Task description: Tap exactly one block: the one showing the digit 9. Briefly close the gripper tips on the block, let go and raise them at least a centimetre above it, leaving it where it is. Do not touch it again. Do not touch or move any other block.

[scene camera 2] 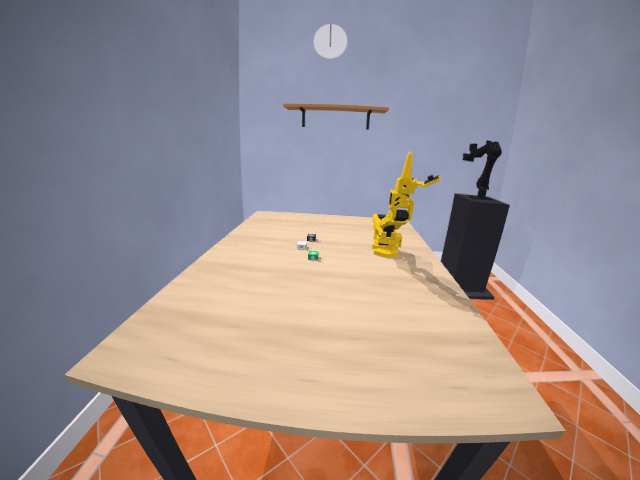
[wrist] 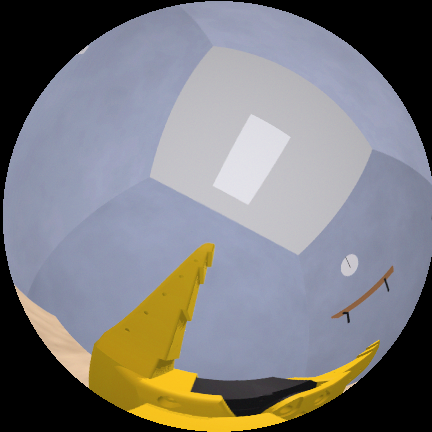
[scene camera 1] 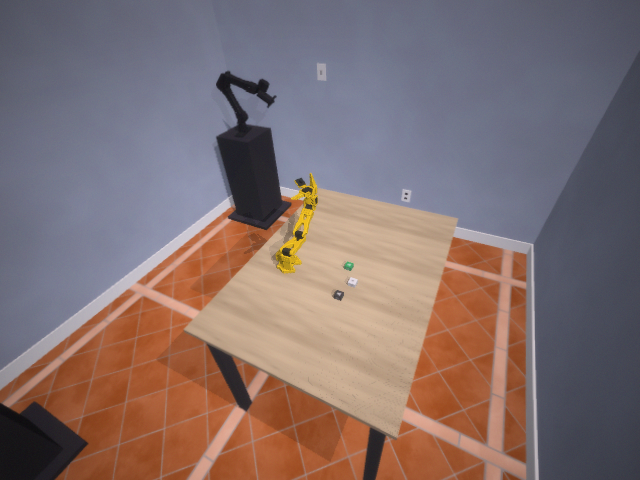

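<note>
Three small blocks stand apart on the wooden table (scene camera 1: 392, 237) (scene camera 2: 310, 330): a green block (scene camera 1: 348, 266) (scene camera 2: 313, 255), a white block (scene camera 1: 352, 282) (scene camera 2: 301, 245) and a black block (scene camera 1: 338, 295) (scene camera 2: 311, 237). Marks show on them, but they are too small to read, so I cannot tell which shows the 9. The white block stands between the other two, slightly farther from the arm. My yellow gripper (scene camera 1: 301, 186) (scene camera 2: 424, 165) (wrist: 294, 293) is open and empty, raised high and pointing up, well away from the blocks. The blocks do not show in the wrist view.
My arm's base (scene camera 1: 287, 262) (scene camera 2: 386, 246) stands at one long edge of the table. A second, black arm (scene camera 1: 235, 98) (scene camera 2: 487, 165) stands on a dark pedestal (scene camera 1: 253, 175) (scene camera 2: 475, 242) beyond that edge. A wall shelf (scene camera 2: 336, 107) (wrist: 367, 296) and a round clock (scene camera 2: 330, 41) (wrist: 349, 265) are on a wall.
</note>
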